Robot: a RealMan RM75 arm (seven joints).
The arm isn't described. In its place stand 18 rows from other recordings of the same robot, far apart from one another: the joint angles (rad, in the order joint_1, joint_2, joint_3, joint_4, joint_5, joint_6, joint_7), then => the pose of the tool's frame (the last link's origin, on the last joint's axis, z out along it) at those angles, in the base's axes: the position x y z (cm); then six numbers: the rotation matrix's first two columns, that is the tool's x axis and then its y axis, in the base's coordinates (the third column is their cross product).
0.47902 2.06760 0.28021 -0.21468 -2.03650 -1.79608 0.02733 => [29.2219, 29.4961, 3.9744, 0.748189, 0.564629, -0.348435, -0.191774, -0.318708, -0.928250]
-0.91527 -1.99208 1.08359 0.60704 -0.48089 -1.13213 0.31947 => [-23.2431, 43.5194, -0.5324, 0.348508, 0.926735, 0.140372, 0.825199, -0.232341, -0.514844]
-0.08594 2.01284 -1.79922 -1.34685 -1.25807 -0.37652 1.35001 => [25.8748, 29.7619, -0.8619, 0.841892, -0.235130, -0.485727, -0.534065, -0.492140, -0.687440]
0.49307 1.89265 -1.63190 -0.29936 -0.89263 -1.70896 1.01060 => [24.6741, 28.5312, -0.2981, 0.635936, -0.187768, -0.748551, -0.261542, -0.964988, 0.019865]
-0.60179 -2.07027 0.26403 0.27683 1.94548 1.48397 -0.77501 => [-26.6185, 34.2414, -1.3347, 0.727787, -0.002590, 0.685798, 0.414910, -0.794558, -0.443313]
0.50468 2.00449 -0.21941 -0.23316 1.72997 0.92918 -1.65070 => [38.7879, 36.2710, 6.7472, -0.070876, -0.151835, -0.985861, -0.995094, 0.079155, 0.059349]
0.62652 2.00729 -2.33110 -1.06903 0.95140 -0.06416 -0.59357 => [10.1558, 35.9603, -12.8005, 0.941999, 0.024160, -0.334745, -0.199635, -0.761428, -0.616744]
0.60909 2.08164 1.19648 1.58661 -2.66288 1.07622 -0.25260 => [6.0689, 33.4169, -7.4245, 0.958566, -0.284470, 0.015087, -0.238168, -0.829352, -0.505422]
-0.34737 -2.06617 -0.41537 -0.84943 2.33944 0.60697 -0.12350 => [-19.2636, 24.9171, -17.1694, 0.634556, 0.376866, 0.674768, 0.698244, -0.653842, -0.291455]
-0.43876 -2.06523 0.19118 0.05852 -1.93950 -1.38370 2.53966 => [-34.6247, 31.9205, 4.2151, 0.458499, -0.169071, 0.872464, 0.865587, -0.137458, -0.481523]
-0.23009 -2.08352 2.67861 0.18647 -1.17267 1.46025 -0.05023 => [-34.7010, 24.6737, -1.2741, 0.726681, -0.145018, 0.671494, 0.665262, -0.095253, -0.740509]
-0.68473 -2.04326 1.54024 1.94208 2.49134 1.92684 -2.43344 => [-5.8504, 29.3449, 3.7216, 0.918758, 0.046948, -0.392020, -0.064714, -0.961570, -0.266823]
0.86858 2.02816 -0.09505 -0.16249 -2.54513 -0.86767 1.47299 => [27.3066, 41.1867, -5.2682, 0.662835, -0.611957, -0.431462, -0.748552, -0.555326, -0.362329]
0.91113 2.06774 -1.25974 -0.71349 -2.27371 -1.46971 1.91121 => [15.4192, 37.2900, -6.2152, 0.944896, -0.281123, 0.167752, -0.290103, -0.956488, 0.031153]
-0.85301 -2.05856 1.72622 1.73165 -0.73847 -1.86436 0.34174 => [-2.9590, 28.6156, -1.9927, 0.880664, 0.221301, -0.418877, 0.153394, -0.969758, -0.189841]
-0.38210 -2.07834 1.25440 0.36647 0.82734 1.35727 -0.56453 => [-26.8104, 32.1826, -1.4898, 0.688875, -0.164610, 0.705943, 0.445263, -0.672400, -0.591286]
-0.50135 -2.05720 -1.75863 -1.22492 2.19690 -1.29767 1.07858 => [-18.6070, 35.7306, -1.7820, 0.934316, 0.355112, 0.030804, 0.348794, -0.893030, -0.284323]
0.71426 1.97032 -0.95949 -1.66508 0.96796 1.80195 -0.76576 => [8.2914, 35.8689, 12.6653, 0.943303, -0.292433, -0.157039, -0.330366, -0.873026, -0.358724]
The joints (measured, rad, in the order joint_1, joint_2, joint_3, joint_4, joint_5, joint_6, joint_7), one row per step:
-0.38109, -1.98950, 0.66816, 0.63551, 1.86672, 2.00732, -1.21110
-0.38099, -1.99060, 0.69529, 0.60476, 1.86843, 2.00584, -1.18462
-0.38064, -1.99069, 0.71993, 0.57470, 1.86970, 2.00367, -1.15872
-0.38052, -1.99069, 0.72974, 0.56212, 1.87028, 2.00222, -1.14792
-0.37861, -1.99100, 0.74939, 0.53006, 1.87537, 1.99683, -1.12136
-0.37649, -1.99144, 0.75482, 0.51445, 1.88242, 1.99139, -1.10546
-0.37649, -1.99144, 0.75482, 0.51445, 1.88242, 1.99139, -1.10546
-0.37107, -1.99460, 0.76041, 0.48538, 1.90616, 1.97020, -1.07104
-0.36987, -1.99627, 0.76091, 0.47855, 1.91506, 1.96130, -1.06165
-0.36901, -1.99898, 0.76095, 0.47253, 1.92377, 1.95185, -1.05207
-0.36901, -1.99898, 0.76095, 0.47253, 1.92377, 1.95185, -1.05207
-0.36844, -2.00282, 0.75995, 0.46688, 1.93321, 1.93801, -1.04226
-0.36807, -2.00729, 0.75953, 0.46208, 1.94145, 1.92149, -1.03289
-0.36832, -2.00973, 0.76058, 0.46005, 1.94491, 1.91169, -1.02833
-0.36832, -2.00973, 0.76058, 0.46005, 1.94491, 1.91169, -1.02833
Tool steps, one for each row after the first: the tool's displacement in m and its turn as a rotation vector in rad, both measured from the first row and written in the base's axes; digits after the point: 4 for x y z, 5 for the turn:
-0.0003, -0.0040, -0.0077, -0.02292, -0.00499, -0.01203
-0.0009, -0.0080, -0.0144, -0.04259, -0.00947, -0.02193
-0.0012, -0.0097, -0.0172, -0.05012, -0.01113, -0.02542
-0.0029, -0.0144, -0.0239, -0.06723, -0.01416, -0.02857
-0.0046, -0.0169, -0.0273, -0.07218, -0.01220, -0.02787
-0.0046, -0.0169, -0.0273, -0.07218, -0.01220, -0.02787
-0.0092, -0.0218, -0.0352, -0.07797, 0.00231, -0.02153
-0.0106, -0.0230, -0.0378, -0.07883, 0.00948, -0.01901
-0.0117, -0.0239, -0.0406, -0.07880, 0.01636, -0.01718
-0.0117, -0.0239, -0.0406, -0.07880, 0.01636, -0.01718
-0.0130, -0.0244, -0.0439, -0.07640, 0.02557, -0.01351
-0.0141, -0.0245, -0.0475, -0.07240, 0.03604, -0.00920
-0.0146, -0.0243, -0.0494, -0.07017, 0.04242, -0.00736
-0.0146, -0.0243, -0.0494, -0.07017, 0.04242, -0.00736

